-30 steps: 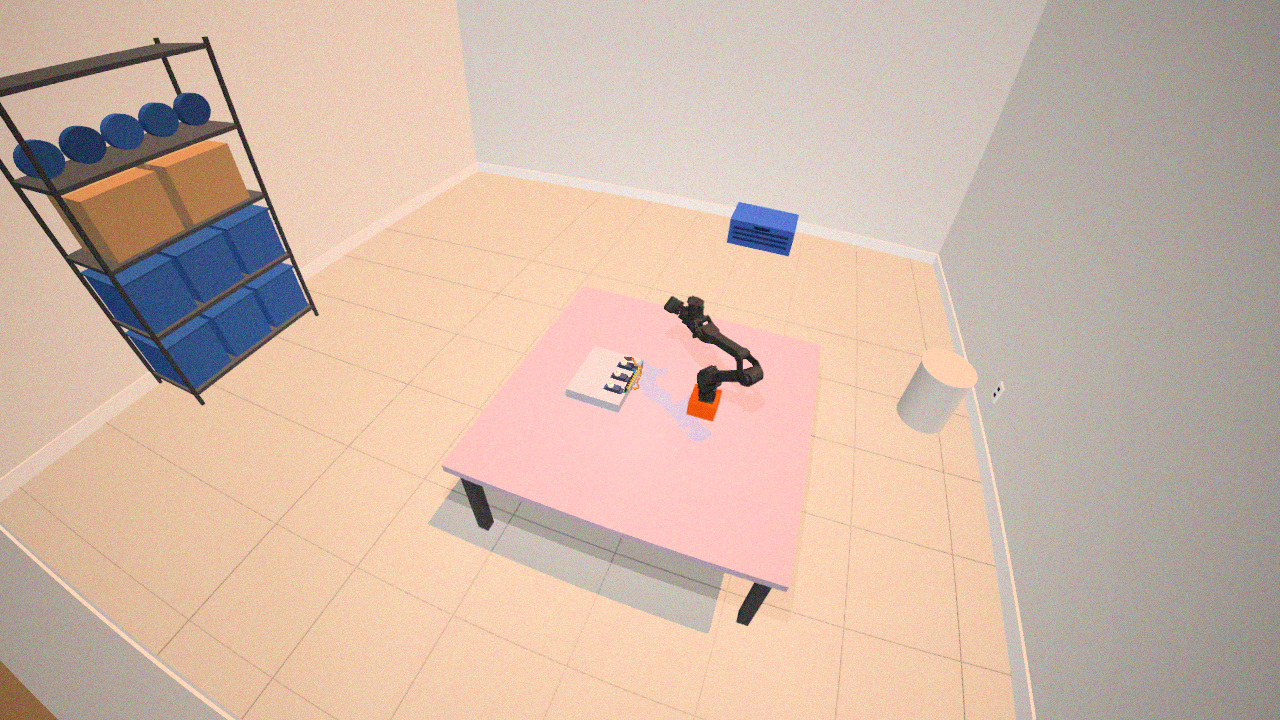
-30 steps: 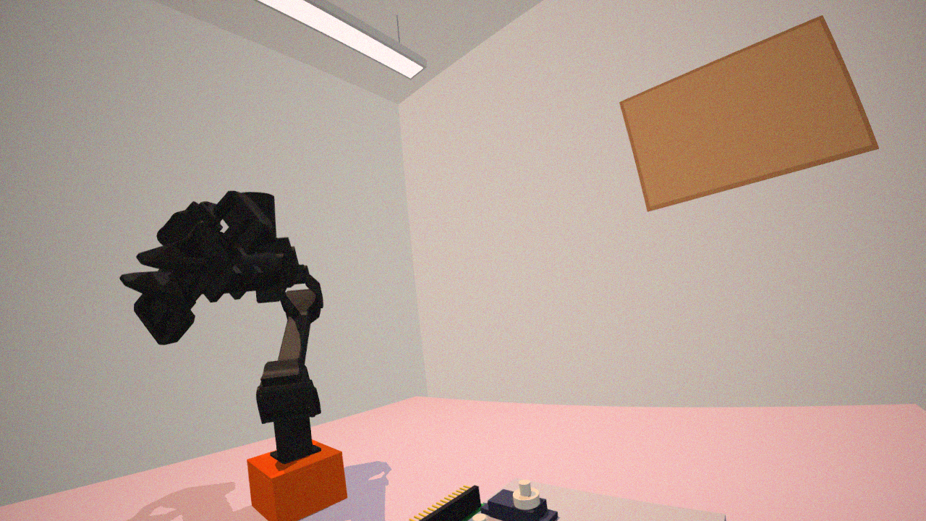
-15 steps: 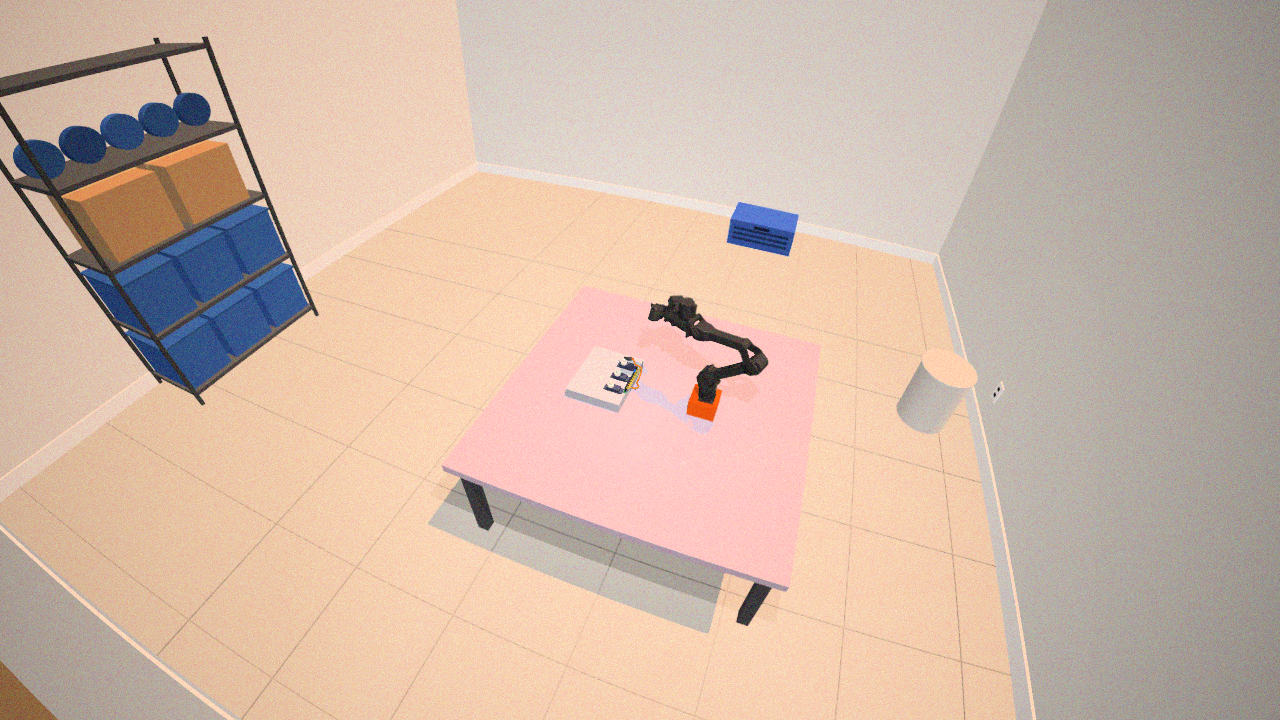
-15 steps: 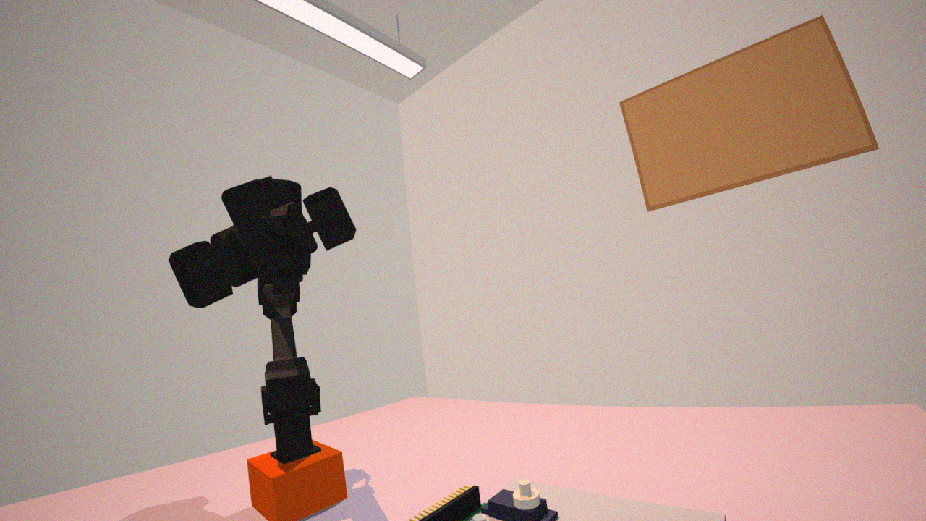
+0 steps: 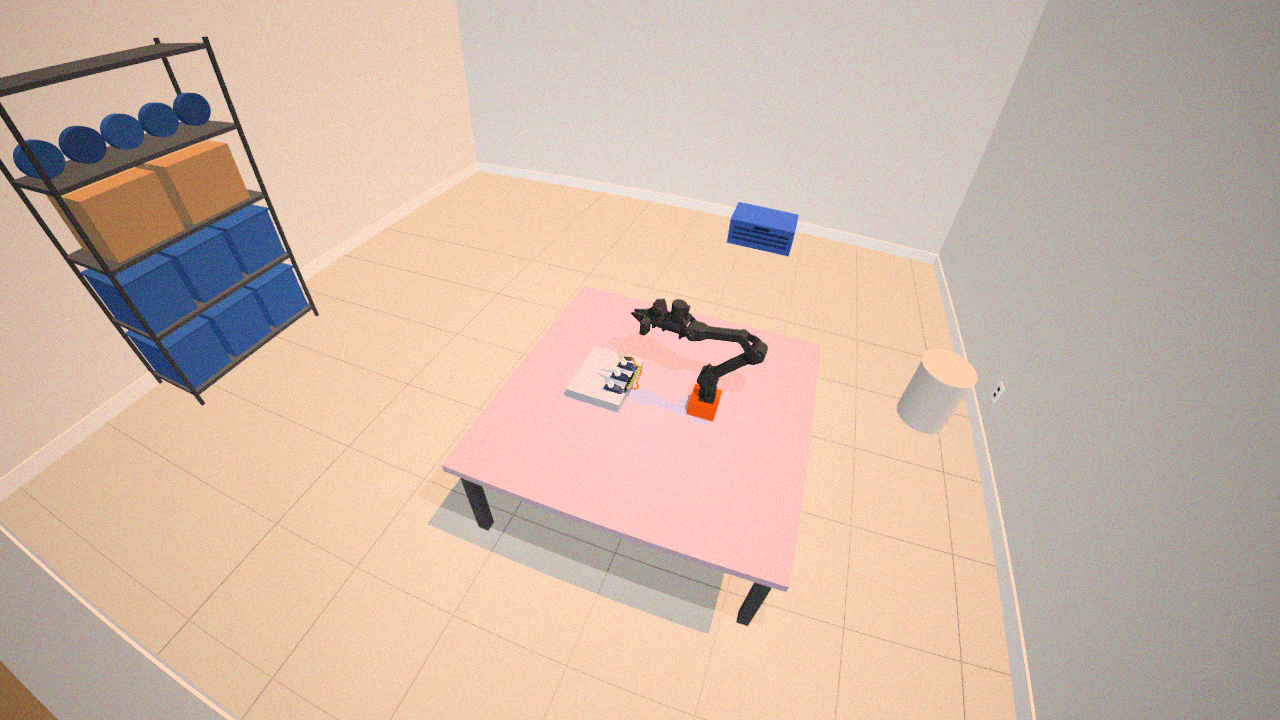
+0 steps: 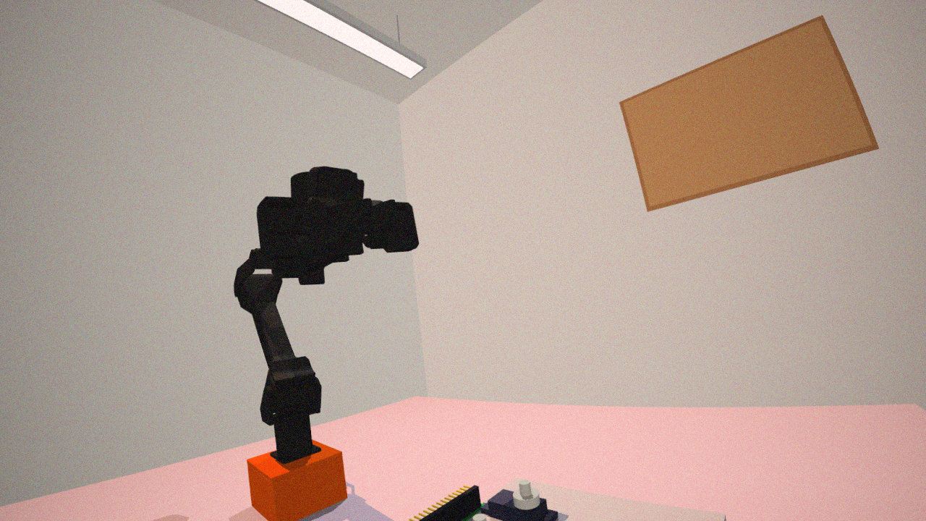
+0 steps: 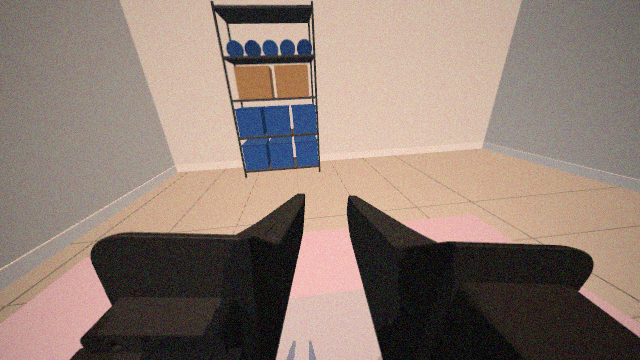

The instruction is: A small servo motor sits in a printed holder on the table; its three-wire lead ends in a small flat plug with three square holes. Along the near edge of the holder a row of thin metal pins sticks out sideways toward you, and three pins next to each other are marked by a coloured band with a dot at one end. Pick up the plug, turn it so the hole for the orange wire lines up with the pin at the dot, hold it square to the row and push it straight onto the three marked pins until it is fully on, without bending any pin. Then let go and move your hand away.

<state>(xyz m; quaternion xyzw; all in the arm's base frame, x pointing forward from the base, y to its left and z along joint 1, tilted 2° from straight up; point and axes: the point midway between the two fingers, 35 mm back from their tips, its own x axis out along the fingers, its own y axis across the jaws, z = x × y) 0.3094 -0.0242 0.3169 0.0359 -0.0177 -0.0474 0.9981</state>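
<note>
My gripper tip is now 2 cm past the blue band and 31 cm above it. From my gripper tip the other things lie so: servo: 3 cm ahead, 4 cm to the left, 34 cm below; then holder: 14 cm ahead, 4 cm to the left, 36 cm below; then black pin strip: 2 cm behind, 4 cm to the left, 32 cm below.
</note>
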